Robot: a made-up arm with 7 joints.
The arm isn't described. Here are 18 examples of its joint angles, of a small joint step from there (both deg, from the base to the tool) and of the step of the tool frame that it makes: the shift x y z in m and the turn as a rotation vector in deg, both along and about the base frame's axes.
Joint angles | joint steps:
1: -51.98 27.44 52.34 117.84 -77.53 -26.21 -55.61 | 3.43 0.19 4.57 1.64 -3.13 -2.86 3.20
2: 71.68 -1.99 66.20 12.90 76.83 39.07 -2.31 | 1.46 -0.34 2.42 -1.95 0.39 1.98 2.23
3: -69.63 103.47 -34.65 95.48 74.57 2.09 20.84 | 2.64 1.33 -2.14 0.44 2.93 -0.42 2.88
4: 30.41 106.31 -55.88 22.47 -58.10 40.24 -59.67 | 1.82 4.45 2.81 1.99 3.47 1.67 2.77
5: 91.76 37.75 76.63 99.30 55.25 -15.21 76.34 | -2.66 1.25 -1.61 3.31 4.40 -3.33 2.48
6: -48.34 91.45 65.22 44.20 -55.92 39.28 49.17 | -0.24 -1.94 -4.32 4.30 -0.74 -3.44 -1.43
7: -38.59 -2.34 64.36 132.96 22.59 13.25 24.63 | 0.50 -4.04 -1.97 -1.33 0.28 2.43 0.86
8: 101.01 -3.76 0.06 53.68 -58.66 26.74 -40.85 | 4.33 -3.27 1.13 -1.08 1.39 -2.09 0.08
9: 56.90 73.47 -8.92 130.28 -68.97 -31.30 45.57 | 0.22 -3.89 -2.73 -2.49 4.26 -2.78 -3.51
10: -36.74 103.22 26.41 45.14 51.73 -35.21 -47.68 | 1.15 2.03 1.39 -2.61 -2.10 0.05 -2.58
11: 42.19 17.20 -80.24 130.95 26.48 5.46 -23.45 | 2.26 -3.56 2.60 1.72 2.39 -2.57 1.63
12: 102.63 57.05 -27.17 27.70 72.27 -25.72 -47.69 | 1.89 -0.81 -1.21 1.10 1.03 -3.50 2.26
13: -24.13 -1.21 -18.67 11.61 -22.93 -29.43 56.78 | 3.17 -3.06 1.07 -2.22 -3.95 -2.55 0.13
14: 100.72 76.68 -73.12 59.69 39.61 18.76 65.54 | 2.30 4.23 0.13 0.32 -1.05 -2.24 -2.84
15: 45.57 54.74 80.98 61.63 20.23 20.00 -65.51 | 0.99 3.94 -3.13 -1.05 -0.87 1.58 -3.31
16: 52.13 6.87 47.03 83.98 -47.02 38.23 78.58 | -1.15 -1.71 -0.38 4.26 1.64 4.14 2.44
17: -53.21 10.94 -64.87 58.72 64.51 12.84 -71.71 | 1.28 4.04 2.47 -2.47 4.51 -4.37 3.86
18: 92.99 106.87 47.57 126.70 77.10 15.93 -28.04 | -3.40 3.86 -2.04 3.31 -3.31 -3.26 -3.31
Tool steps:
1: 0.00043 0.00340 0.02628 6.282 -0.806 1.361
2: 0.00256 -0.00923 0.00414 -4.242 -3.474 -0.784
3: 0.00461 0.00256 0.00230 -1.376 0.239 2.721
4: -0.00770 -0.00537 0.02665 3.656 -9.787 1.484
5: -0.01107 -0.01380 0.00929 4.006 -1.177 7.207
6: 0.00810 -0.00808 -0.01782 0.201 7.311 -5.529
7: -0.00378 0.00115 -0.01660 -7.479 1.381 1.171
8: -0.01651 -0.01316 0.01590 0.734 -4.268 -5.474
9: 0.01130 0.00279 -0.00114 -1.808 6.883 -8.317
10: -0.00085 0.00212 0.01979 3.307 -4.026 2.332
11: -0.00753 0.00316 0.02021 -6.851 -1.718 -5.197
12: 0.00007 -0.00768 0.01103 3.915 -4.549 0.381
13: 0.01258 -0.01707 -0.00283 -4.398 -3.229 -1.524
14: -0.02063 0.01756 0.00682 1.812 -5.120 5.376
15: -0.00562 -0.00143 0.02035 -0.668 2.658 1.970
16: -0.00760 -0.00636 0.00507 -3.363 -1.290 -2.169
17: -0.00291 0.03313 -0.01805 6.127 -1.463 4.411
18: 0.02600 -0.01591 0.00726 1.184 0.008 5.161
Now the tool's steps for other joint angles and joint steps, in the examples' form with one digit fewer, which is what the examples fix.
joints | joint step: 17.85 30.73 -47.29 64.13 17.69 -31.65 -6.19 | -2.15 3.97 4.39 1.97 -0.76 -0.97 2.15
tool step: 0.0019 0.0245 0.0066 2.17 -1.79 0.84
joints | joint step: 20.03 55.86 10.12 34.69 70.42 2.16 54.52 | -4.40 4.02 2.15 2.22 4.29 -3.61 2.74
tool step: -0.0114 0.0101 0.0168 4.90 -4.81 0.35
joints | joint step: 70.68 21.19 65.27 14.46 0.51 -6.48 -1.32 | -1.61 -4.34 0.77 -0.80 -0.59 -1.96 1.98
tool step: 0.0108 -0.0286 -0.0166 -0.28 -0.13 -4.13
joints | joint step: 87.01 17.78 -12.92 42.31 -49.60 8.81 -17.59 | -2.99 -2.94 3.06 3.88 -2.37 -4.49 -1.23
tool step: -0.0016 -0.0132 -0.0028 2.34 -4.01 -4.83
